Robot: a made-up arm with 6 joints. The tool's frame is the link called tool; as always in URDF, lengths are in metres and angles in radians. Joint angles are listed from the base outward. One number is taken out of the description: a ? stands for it. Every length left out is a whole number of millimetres.
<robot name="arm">
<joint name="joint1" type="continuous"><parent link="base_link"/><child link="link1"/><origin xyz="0 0.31 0.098" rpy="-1.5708 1.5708 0"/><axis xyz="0 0 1"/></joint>
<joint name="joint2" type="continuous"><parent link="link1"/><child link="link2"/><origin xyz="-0.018 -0.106 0" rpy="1.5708 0 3.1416"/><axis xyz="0 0 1"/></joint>
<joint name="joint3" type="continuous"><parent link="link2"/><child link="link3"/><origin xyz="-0.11 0.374 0" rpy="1.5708 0 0"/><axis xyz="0 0 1"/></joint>
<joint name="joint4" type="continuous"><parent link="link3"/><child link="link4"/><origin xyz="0.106 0.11 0" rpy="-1.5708 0 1.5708"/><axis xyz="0 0 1"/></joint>
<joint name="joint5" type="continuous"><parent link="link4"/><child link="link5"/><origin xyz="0.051 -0.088 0" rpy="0 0 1.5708"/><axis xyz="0 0 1"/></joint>
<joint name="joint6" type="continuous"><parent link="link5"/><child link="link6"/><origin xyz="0.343 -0.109 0" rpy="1.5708 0 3.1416"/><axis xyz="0 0 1"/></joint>
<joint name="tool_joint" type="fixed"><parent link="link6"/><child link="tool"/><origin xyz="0.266 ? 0" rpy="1.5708 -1.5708 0"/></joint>
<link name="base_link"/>
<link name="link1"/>
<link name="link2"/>
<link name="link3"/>
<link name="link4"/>
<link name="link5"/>
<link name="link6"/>
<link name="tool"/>
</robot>
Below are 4 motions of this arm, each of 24 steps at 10 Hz.
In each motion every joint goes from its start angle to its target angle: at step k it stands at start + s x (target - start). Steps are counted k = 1, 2, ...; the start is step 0. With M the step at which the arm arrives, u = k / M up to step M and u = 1 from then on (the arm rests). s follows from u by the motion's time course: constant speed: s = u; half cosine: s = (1 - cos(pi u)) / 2; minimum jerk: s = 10 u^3 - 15 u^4 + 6 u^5.
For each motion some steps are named. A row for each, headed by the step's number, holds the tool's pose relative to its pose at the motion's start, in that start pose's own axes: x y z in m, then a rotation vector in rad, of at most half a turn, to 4 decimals.
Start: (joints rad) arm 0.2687 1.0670 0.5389 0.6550 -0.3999 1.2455
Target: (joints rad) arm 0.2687 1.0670 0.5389 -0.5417 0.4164 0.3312
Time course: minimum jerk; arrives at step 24
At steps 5, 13, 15, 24:
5: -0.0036 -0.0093 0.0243 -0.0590 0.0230 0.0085
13: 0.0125 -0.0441 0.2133 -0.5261 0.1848 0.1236
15: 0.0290 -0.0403 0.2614 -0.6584 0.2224 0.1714
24: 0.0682 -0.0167 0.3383 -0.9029 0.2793 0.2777

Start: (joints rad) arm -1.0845 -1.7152 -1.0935 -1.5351 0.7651 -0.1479
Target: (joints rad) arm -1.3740 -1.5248 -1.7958 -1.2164 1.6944 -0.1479
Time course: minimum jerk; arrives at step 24
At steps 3, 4, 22, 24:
3: 0.0014 0.0020 0.0003 0.0042 0.0153 -0.0186
4: 0.0033 0.0043 0.0006 0.0090 0.0340 -0.0412
22: 0.1568 0.0431 -0.0762 -0.2250 0.9931 -1.1942
24: 0.1575 0.0429 -0.0772 -0.2287 0.9979 -1.2002

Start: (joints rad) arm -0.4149 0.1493 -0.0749 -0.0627 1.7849 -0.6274
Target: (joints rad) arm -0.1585 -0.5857 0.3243 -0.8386 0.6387 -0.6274
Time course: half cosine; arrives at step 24
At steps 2, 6, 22, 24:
2: -0.0005 -0.0053 0.0012 0.0008 -0.0099 0.0352
6: 0.0009 -0.0455 0.0109 0.0199 -0.0827 0.2979
22: 0.1587 -0.1817 0.0595 0.6671 -0.6014 1.6137
24: 0.1627 -0.1809 0.0602 0.6876 -0.6156 1.6301

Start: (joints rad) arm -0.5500 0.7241 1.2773 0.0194 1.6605 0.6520
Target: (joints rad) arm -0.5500 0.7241 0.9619 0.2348 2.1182 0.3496
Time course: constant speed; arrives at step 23
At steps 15, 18, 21, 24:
15: 0.0721 -0.0219 0.0568 -0.3902 -0.2882 -0.3386
18: 0.0830 -0.0241 0.0709 -0.4636 -0.3472 -0.4078
21: 0.0928 -0.0252 0.0857 -0.5346 -0.4068 -0.4777
24: 0.0987 -0.0252 0.0957 -0.5804 -0.4469 -0.5247

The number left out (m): 0.117
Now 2 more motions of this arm.
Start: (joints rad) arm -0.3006 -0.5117 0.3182 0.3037 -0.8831 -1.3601
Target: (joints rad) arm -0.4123 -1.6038 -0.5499 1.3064 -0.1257 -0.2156
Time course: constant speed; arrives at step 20
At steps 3, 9, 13, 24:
3: 0.0688 -0.0789 -0.0383 0.3665 0.2936 -0.0529
9: 0.1457 -0.1985 -0.1379 1.0479 0.8533 -0.1334
13: 0.1724 -0.2587 -0.1971 1.4101 1.2308 -0.1541
24: 0.2027 -0.3431 -0.2859 1.7208 1.9075 -0.1218

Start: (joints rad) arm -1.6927 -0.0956 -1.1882 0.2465 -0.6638 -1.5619
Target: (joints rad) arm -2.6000 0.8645 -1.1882 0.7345 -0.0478 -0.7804
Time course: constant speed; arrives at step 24
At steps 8, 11, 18, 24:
8: 0.1364 0.1406 0.0304 0.0788 0.6214 -0.3652
11: 0.1852 0.1718 0.0131 0.1423 0.8275 -0.5675
18: 0.2798 0.1952 -0.0640 0.3435 1.2264 -1.1466
24: 0.3287 0.1635 -0.1571 0.5526 1.4695 -1.7316

